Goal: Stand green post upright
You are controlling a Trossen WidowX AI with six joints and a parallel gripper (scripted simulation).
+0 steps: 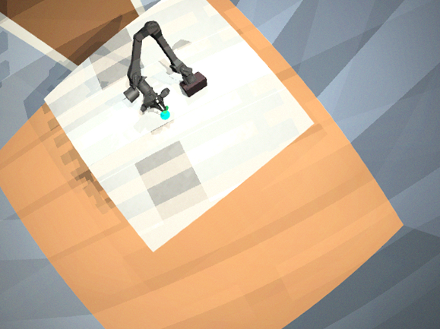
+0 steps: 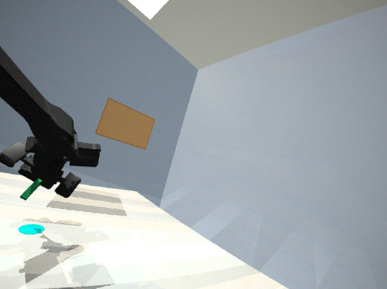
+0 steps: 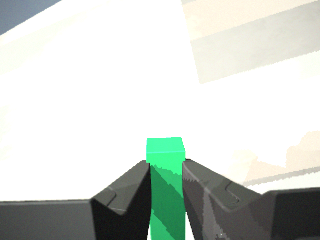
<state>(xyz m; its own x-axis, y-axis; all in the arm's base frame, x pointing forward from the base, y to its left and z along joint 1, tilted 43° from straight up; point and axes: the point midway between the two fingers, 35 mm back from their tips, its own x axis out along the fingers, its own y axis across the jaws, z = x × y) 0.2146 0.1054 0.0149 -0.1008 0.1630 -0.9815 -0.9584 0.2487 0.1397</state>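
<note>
The cyan circle lies 20 mm ahead of my gripper tip, 20 mm to the right of it and 130 mm below it. From my gripper tip the other things lie so: green post: 10 mm behind, 10 mm to the right, 20 mm below.
</note>
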